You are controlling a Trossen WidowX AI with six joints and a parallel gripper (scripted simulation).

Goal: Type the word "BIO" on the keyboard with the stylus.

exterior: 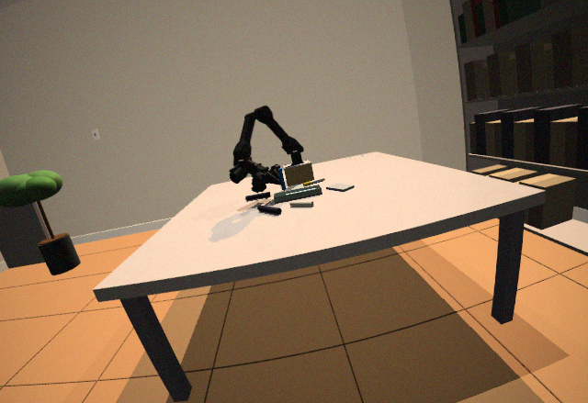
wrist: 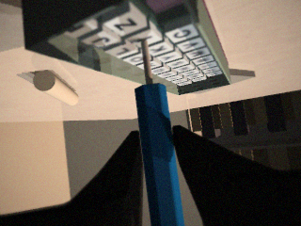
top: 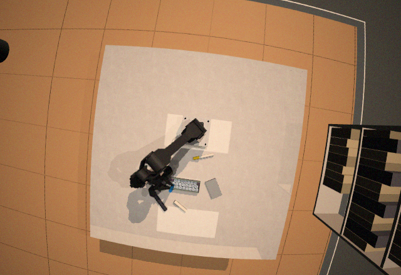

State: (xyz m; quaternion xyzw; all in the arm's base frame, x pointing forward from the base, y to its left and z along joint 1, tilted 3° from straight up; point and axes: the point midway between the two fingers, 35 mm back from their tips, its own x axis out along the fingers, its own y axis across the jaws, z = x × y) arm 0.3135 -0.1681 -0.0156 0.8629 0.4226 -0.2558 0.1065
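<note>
Now: the pale cylinder 15 cm ahead of my gripper tip, 4 cm to the left of it and 6 cm below it. Also, from my gripper tip: blue stylus (1 cm below); then yellow-and-white pen (16 cm behind, 17 cm to the left, 6 cm below); then stylus tip (5 cm below).
</note>
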